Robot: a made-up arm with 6 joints. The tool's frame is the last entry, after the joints. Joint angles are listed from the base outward. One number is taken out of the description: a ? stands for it. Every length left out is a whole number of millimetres.
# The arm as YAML. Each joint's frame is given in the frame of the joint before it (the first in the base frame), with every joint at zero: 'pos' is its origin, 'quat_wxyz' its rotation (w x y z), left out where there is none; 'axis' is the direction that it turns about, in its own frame. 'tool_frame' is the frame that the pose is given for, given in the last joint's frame.
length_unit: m
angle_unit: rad
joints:
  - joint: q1
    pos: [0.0, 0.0, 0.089]
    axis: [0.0, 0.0, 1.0]
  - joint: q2
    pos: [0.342, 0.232, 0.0]
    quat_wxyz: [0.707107, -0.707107, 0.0, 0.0]
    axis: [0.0, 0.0, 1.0]
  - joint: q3
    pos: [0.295, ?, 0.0]
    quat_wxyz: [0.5, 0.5, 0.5, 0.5]
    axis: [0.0, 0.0, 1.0]
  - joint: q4
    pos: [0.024, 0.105, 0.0]
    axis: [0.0, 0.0, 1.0]
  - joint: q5
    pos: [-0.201, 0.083, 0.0]
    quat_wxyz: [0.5, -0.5, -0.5, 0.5]
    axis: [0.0, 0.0, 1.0]
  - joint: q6
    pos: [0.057, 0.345, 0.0]
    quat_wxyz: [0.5, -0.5, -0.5, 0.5]
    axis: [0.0, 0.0, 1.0]
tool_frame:
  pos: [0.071, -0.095, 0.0]
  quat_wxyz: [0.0, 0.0, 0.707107, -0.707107]
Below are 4 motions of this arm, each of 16 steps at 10 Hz.
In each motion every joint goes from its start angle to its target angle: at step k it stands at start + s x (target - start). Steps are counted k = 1, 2, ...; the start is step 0. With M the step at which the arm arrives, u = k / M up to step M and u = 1 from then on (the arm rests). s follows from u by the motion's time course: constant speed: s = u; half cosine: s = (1 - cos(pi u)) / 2; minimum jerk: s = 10 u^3 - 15 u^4 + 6 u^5.
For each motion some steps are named. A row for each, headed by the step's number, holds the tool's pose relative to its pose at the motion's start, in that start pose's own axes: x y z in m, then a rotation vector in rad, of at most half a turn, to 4 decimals.
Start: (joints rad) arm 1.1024 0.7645 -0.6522 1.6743 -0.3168 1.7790
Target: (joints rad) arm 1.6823 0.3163 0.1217 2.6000 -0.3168 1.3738
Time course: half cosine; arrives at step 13
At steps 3, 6, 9, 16:
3: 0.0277 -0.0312 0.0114 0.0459 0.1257 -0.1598
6: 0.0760 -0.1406 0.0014 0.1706 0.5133 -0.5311
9: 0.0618 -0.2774 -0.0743 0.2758 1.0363 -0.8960
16: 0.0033 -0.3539 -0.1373 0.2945 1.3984 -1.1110

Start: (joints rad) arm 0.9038 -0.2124 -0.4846 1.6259 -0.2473 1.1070
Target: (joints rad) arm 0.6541 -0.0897 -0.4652 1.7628 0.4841 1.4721
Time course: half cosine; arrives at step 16
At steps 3, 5, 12, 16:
3: 0.0047 -0.0303 -0.0028 0.0445 -0.0431 0.0084
5: 0.0121 -0.0799 -0.0094 0.1179 -0.1155 0.0203
12: 0.0450 -0.2988 -0.0707 0.4597 -0.4732 0.0522
16: 0.0542 -0.3459 -0.0915 0.5406 -0.5608 0.0557

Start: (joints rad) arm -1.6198 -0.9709 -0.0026 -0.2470 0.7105 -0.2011
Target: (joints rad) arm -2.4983 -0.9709 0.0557 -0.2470 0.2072 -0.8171
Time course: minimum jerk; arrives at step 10
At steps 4, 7, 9, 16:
4: 0.0606 -0.0066 -0.0663 -0.0511 0.3492 -0.3436
7: 0.1425 -0.1036 -0.2165 -0.0497 0.8331 -0.9557
9: 0.1511 -0.1541 -0.2656 -0.0281 0.9468 -1.1502
16: 0.1513 -0.1571 -0.2683 -0.0266 0.9526 -1.1611

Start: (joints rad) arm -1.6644 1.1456 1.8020 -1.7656 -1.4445 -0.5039
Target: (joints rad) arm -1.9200 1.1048 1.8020 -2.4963 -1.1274 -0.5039
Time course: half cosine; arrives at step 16
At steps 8, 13, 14, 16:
8: 0.0370 -0.0226 -0.0812 -0.0829 -0.2467 0.0700
13: 0.1003 -0.0386 -0.1448 -0.1880 -0.4424 0.0991
14: 0.1089 -0.0404 -0.1513 -0.2018 -0.4633 0.1007
16: 0.1162 -0.0419 -0.1566 -0.2134 -0.4804 0.1018

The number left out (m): 0.113
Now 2 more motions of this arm.
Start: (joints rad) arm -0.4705 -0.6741 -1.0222 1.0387 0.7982 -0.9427
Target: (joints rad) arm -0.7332 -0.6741 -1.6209 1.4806 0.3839 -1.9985
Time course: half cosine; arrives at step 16
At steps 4, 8, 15, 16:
4: 0.0181 0.0037 0.0048 0.0596 0.1870 -0.0765
8: 0.0704 -0.0038 0.0035 0.2496 0.6277 -0.2280
15: 0.1407 -0.0434 -0.0333 0.6165 1.1950 -0.3428
16: 0.1419 -0.0443 -0.0344 0.6249 1.2054 -0.3438

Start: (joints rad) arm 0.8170 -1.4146 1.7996 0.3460 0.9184 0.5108
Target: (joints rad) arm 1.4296 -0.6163 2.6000 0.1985 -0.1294 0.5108
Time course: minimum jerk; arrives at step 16
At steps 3, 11, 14, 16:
3: -0.0233 0.0274 -0.0143 -0.0205 -0.0586 -0.0875
11: -0.0087 0.3433 -0.1666 -0.0277 -0.8038 -1.5891
14: 0.0168 0.3496 -0.1494 0.0506 -0.9169 -1.9166
16: 0.0182 0.3492 -0.1469 0.0599 -0.9272 -1.9484

